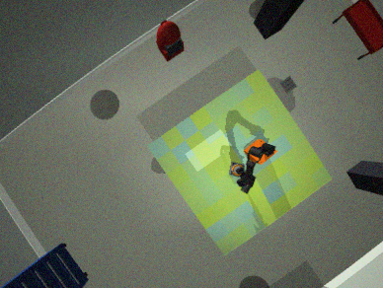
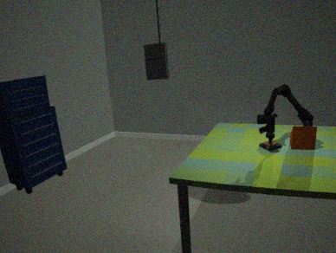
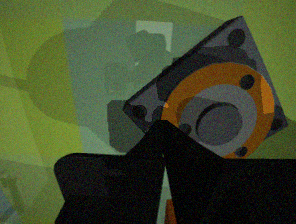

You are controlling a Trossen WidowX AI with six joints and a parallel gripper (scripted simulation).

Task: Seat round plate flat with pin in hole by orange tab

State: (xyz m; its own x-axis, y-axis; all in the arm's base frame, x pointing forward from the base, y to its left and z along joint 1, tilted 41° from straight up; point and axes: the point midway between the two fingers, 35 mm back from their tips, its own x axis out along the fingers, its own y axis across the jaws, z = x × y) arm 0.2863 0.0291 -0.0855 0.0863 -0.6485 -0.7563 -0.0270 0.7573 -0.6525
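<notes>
The round plate is 1 cm behind my gripper tip, 3 cm to the right of it and 1 cm below it. Round my gripper tip: dark square base (5 cm to the right, 2 cm below).
</notes>
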